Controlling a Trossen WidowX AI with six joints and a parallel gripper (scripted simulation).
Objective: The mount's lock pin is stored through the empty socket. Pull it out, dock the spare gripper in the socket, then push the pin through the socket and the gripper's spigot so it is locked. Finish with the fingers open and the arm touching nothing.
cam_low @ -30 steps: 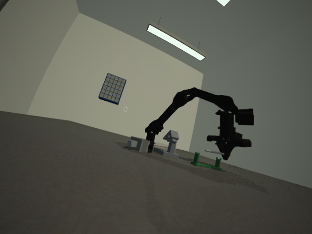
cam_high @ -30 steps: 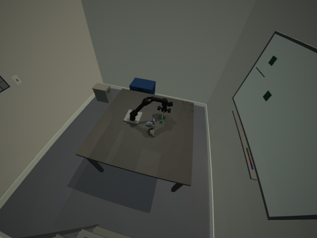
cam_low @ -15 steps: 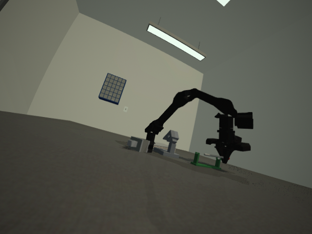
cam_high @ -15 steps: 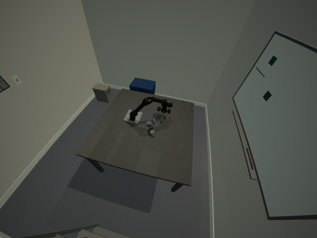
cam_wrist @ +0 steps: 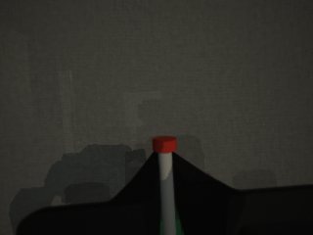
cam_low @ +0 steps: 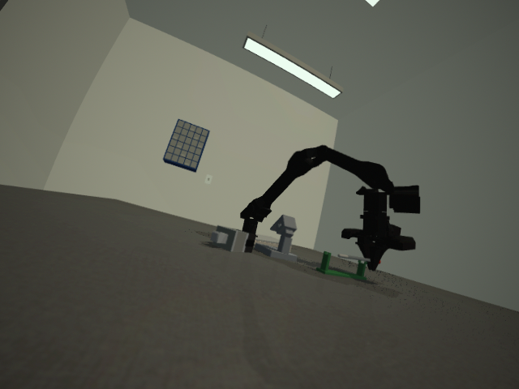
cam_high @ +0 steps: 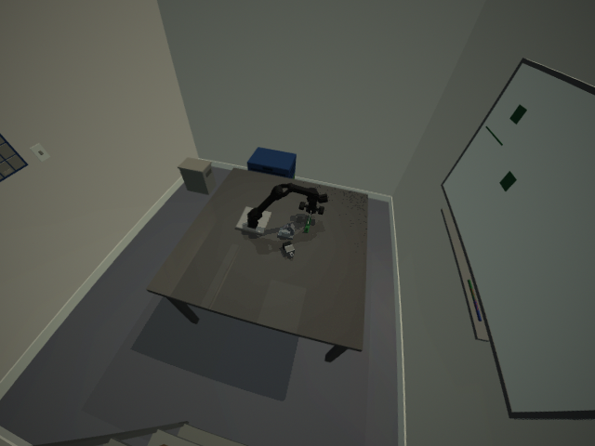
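My gripper tip is 1 cm short of the green cradle and 11 cm to the left of it. The rest, counted from my gripper tip: grey mount 11 cm behind, 23 cm to the right, 3 cm above; then spare gripper 6 cm behind, 38 cm to the right.
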